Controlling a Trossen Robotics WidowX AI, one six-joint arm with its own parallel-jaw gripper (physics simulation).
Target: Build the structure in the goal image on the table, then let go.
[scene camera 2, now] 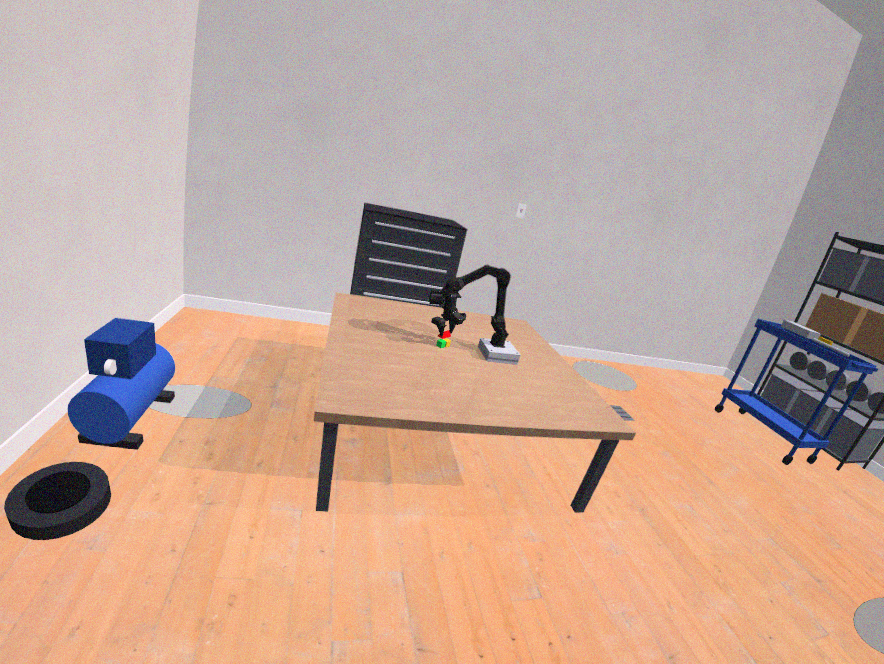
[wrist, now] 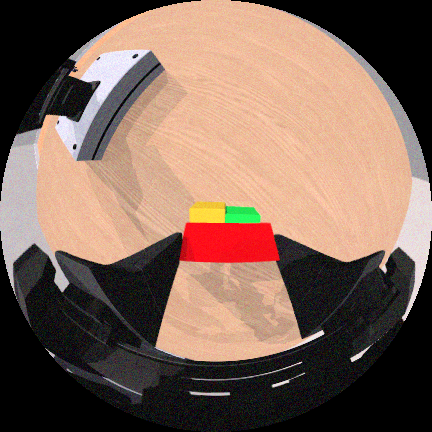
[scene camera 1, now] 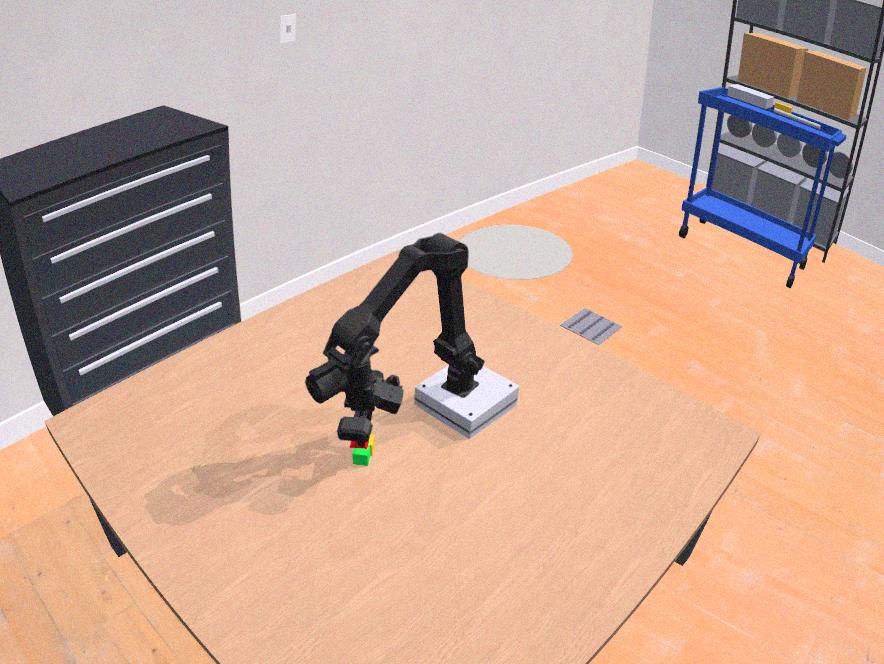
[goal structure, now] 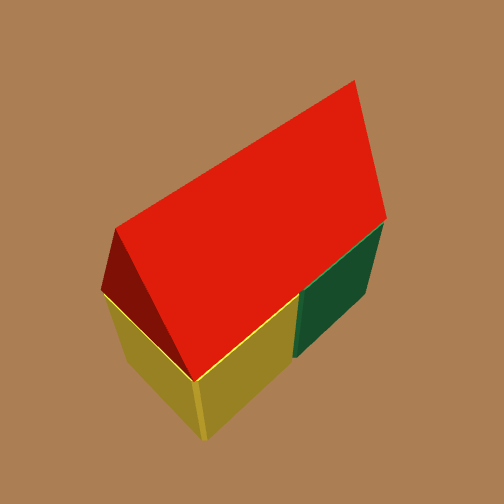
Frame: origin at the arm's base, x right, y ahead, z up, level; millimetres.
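Where they show: gripper, fingertip midpoint: (scene camera 2: 446, 334) (wrist: 228, 239); arm's base at its link origin: (scene camera 2: 497, 344) (wrist: 81, 100) (scene camera 1: 460, 385).
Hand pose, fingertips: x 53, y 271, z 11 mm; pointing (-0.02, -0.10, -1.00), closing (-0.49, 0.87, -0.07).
Observation:
Each offset is from my fingertips to the centre of the thing. Level surfaces: height alone.
A long red block @[dx +12, dy +7, dz -6 mm] (scene camera 1: 358, 445) (scene camera 2: 445, 334) (wrist: 229, 242) is held level between the two black fingers of my gripper (scene camera 1: 360, 440) (scene camera 2: 445, 330) (wrist: 228, 239), which is shut on it. A green block @[dx +0, dy +15, dz -50 mm] (scene camera 1: 361, 457) (scene camera 2: 441, 343) (wrist: 243, 218) and a yellow block @[dx +13, dy -15, dz -50 mm] (scene camera 1: 372, 444) (scene camera 2: 448, 342) (wrist: 207, 215) sit side by side on the table. The red block is over this pair and hides part of it in the wrist view. I cannot tell whether the red block touches their tops.
The arm's pale square base (scene camera 1: 468, 401) (scene camera 2: 499, 350) (wrist: 119, 105) stands on the wooden table @[dz -66 mm] (scene camera 1: 457, 543) (scene camera 2: 457, 393) (wrist: 280, 125), close to the blocks. A dark drawer cabinet (scene camera 1: 135, 235) (scene camera 2: 408, 253) stands beyond the table. A blue cart (scene camera 1: 750, 225) (scene camera 2: 778, 423) stands on the floor.

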